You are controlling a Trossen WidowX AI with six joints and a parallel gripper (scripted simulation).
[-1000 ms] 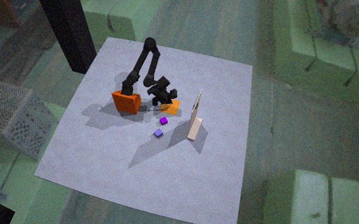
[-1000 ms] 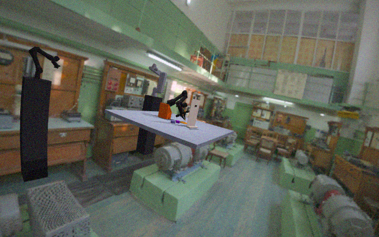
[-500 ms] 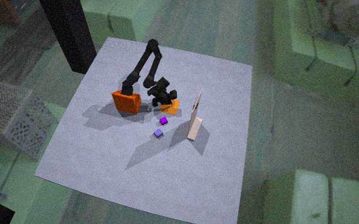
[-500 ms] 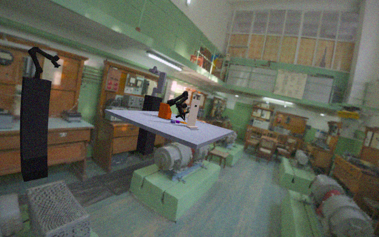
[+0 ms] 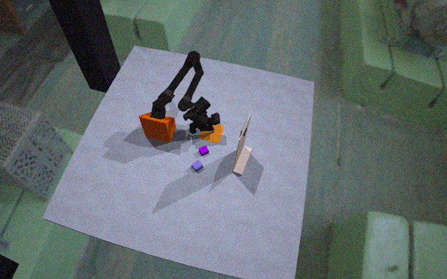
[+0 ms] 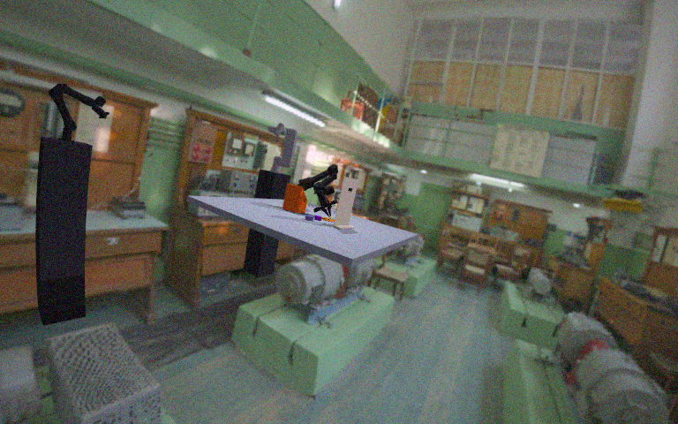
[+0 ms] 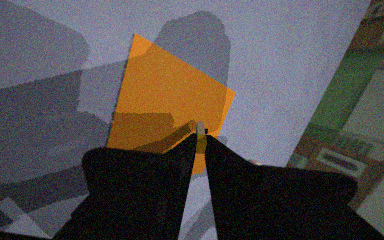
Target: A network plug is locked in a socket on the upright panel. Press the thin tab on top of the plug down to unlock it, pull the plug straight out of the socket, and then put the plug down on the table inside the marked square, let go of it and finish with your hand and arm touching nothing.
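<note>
The yellow plug lies right at my gripper tip. From my gripper tip the other things lie so: orange square 1 cm behind, 2 cm below; beige panel 19 cm ahead, 12 cm to the right, 13 cm above.
</note>
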